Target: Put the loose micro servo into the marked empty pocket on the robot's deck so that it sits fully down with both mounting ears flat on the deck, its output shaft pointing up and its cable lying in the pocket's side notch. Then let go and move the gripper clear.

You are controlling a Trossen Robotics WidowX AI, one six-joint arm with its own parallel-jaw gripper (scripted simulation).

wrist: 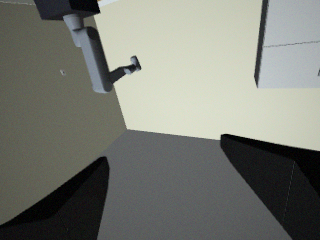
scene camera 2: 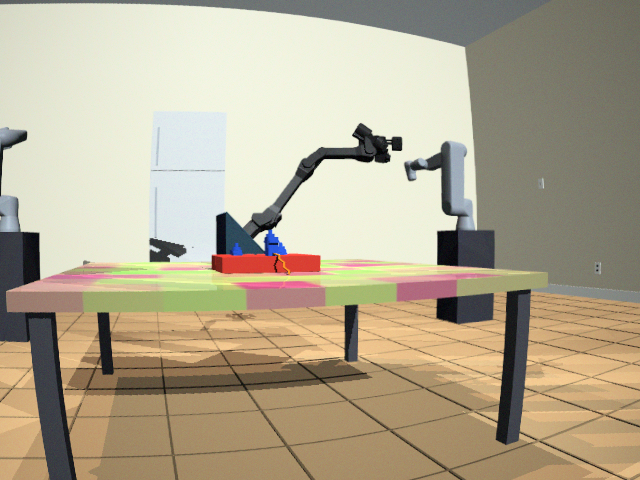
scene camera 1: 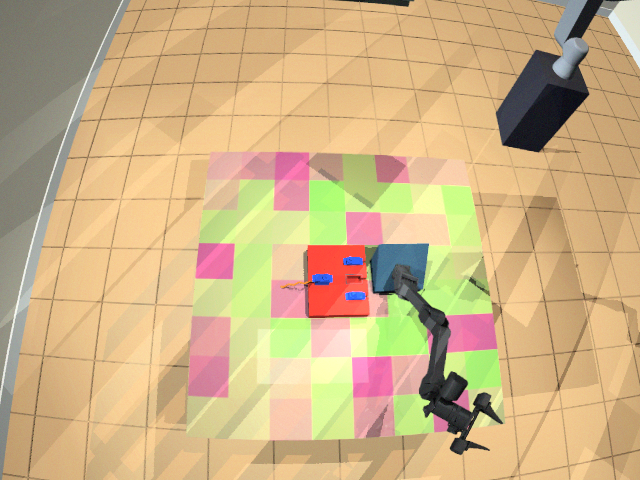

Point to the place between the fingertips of my gripper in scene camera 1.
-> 496, 437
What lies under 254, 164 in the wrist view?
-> My gripper.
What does my gripper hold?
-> Nothing.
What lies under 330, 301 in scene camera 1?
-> A red deck.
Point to a red deck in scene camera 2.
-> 248, 264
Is my gripper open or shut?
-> Open.
